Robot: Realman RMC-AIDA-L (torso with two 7-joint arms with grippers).
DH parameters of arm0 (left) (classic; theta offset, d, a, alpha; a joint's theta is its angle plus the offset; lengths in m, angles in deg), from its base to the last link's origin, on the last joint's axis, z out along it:
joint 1: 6.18 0.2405 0 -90
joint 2: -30.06 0 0 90
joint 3: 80.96 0.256 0 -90
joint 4: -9.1 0 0 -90
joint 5: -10.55 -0.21 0 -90
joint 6: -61.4 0 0 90
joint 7: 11.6 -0.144 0 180
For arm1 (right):
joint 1: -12.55 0.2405 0 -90
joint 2: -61.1 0 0 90
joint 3: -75.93 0.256 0 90
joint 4: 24.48 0 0 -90
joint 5: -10.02 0.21 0 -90
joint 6: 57.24 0 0 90
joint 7: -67.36 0.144 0 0
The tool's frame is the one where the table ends.
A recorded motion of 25 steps. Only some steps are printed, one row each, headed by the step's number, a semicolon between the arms.
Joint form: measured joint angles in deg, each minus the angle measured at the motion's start. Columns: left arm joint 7, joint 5, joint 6, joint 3, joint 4, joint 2, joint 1; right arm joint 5, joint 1, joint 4, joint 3, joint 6, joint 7, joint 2.
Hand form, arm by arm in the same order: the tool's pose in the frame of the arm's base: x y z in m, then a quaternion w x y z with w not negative. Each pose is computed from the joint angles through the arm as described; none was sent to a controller.
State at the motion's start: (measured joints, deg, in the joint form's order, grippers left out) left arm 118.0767 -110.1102 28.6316 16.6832 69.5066 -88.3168 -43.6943; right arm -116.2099 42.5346 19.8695 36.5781 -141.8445 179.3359 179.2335
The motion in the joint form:
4: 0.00 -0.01 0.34 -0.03 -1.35 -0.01 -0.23; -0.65 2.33 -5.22 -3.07 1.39 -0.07 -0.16
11: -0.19 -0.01 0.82 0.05 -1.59 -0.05 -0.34; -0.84 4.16 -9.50 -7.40 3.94 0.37 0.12
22: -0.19 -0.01 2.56 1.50 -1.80 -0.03 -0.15; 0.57 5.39 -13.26 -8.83 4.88 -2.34 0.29
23: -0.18 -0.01 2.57 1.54 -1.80 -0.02 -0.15; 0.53 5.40 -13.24 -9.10 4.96 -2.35 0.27
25: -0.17 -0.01 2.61 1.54 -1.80 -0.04 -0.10; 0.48 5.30 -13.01 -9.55 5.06 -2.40 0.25
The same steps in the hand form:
4: -0.1274 0.4186 -0.0670 0.31380 -0.92952 -0.17329 -0.08662; 0.2820 0.3395 -0.0057 0.09490 -0.87499 0.45506 0.13529
11: -0.1274 0.4193 -0.0673 0.31639 -0.92895 -0.17150 -0.08677; 0.2771 0.3373 -0.0292 0.06777 -0.88012 0.45744 0.10743
22: -0.1279 0.4182 -0.0705 0.32140 -0.92845 -0.16521 -0.08595; 0.2724 0.3341 -0.0433 0.04874 -0.88718 0.44584 0.10845
23: -0.1279 0.4182 -0.0706 0.32132 -0.92852 -0.16506 -0.08580; 0.2725 0.3340 -0.0436 0.04858 -0.88803 0.44471 0.10619
25: -0.1281 0.4181 -0.0706 0.32151 -0.92835 -0.16555 -0.08596; 0.2729 0.3338 -0.0436 0.04923 -0.88961 0.44230 0.10265

